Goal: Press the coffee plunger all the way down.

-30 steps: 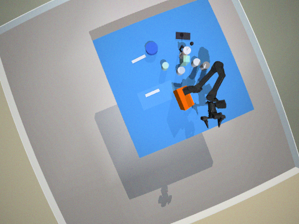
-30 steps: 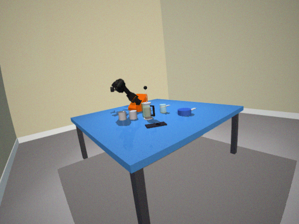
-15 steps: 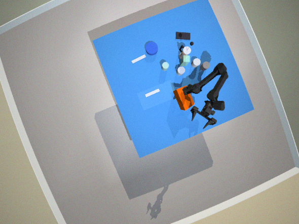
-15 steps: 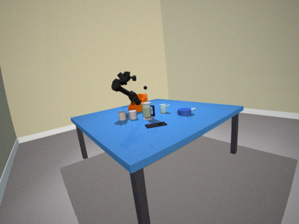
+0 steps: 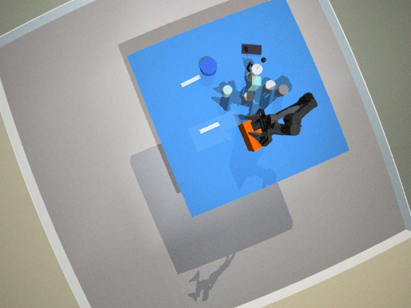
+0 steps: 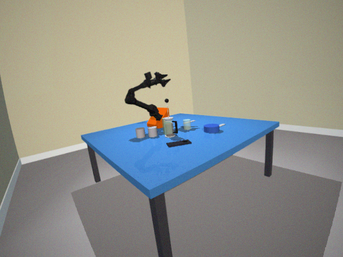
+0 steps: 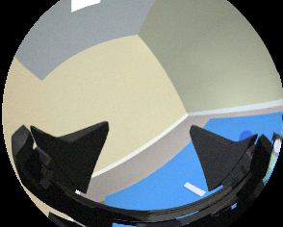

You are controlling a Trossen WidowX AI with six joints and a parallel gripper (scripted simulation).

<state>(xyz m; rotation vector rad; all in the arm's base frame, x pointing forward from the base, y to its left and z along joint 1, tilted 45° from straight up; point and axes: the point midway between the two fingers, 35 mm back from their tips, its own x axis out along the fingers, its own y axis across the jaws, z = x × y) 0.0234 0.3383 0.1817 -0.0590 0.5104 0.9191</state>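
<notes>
Now: the coffee press 32 cm ahead of my gripper tip, 30 cm to the right of it and 33 cm below it. Round my gripper tip: flat black slab: 50 cm ahead, 40 cm to the right, 46 cm below; blue pan: 49 cm ahead, 4 cm to the right, 44 cm below; pale green mug: 27 cm ahead, 8 cm to the right, 42 cm below.
</notes>
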